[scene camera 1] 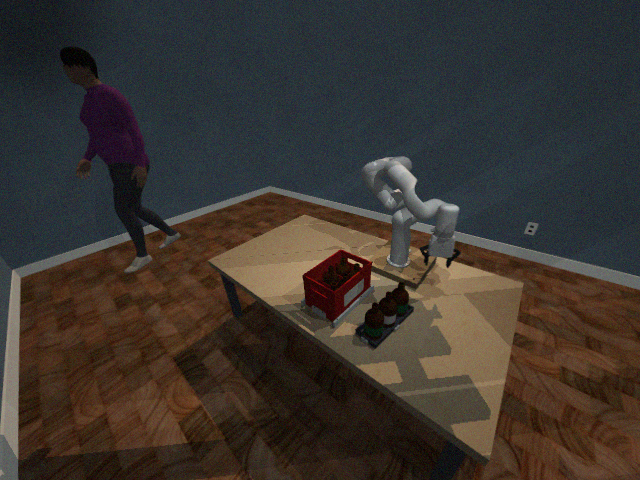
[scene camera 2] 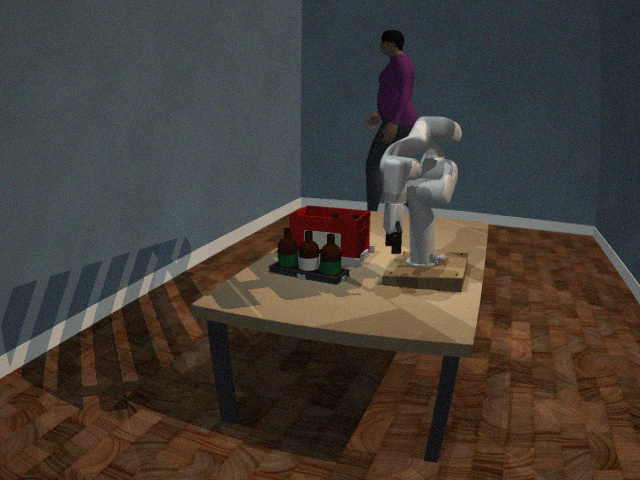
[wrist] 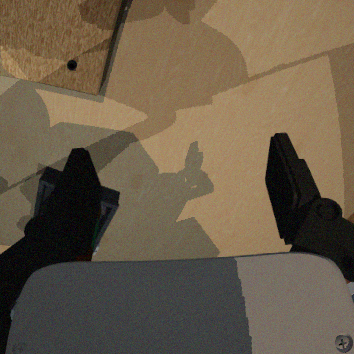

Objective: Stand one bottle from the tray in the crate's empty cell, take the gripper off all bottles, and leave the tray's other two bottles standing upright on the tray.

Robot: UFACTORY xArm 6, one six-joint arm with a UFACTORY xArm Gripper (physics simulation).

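Seen in the pictures: gripper, fingertip midpoint: [scene camera 1: 436, 265] [scene camera 2: 393, 249] [wrist: 179, 162]; arm's base, origin of the base link: [scene camera 1: 398, 260] [scene camera 2: 422, 262].
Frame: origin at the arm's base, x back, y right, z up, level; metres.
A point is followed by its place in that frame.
Note:
Three brown bottles stand upright in a row on the dark tray [scene camera 1: 375, 343] {y -0.234, x -0.508, z -0.020 m} [scene camera 2: 281, 270] {y -0.237, x -0.459, z -0.030 m} [wrist: 114, 195] {y -0.231, x -0.237, z -0.036 m}: one green-labelled bottle [scene camera 1: 373, 321] {y -0.204, x -0.489, z 0.061 m} [scene camera 2: 287, 251] {y -0.220, x -0.442, z 0.040 m} at the end away from the arm's base, a white-labelled bottle [scene camera 1: 388, 311] {y -0.210, x -0.401, z 0.053 m} [scene camera 2: 309, 253] {y -0.218, x -0.354, z 0.044 m} in the middle, and another green-labelled bottle [scene camera 1: 401, 297] {y -0.208, x -0.308, z 0.065 m} [scene camera 2: 330, 254] {y -0.221, x -0.270, z 0.054 m} nearest the base. The red crate [scene camera 1: 323, 297] {y 0.018, x -0.544, z 0.068 m} [scene camera 2: 355, 238] {y -0.015, x -0.270, z 0.060 m} stands beside the tray with several bottles inside; its empty cell cannot be made out. My gripper [scene camera 1: 437, 262] {y -0.220, x -0.043, z 0.101 m} [scene camera 2: 395, 251] {y -0.220, x -0.043, z 0.101 m} [wrist: 179, 162] {y -0.220, x -0.043, z 0.101 m} is open and empty, above the table and apart from tray and crate. In the wrist view its left finger partly hides the tray.
The arm's base stands on a wooden board [scene camera 1: 413, 283] {y -0.152, x -0.097, z -0.017 m} [scene camera 2: 423, 282] {y -0.149, x 0.052, z -0.021 m} [wrist: 60, 30] {y -0.122, x -0.049, z -0.007 m} near the gripper. Light-coloured strips [scene camera 1: 353, 306] {y -0.045, x -0.422, z -0.025 m} [scene camera 2: 351, 261] {y -0.029, x -0.278, z -0.027 m} edge the crate's foot. The table [scene camera 1: 465, 330] {y -0.435, x -0.180, z -0.045 m} [scene camera 2: 361, 310] {y -0.408, x -0.068, z -0.046 m} carries everything. A person [scene camera 1: 111, 124] [scene camera 2: 397, 87] is on the floor beyond the table.

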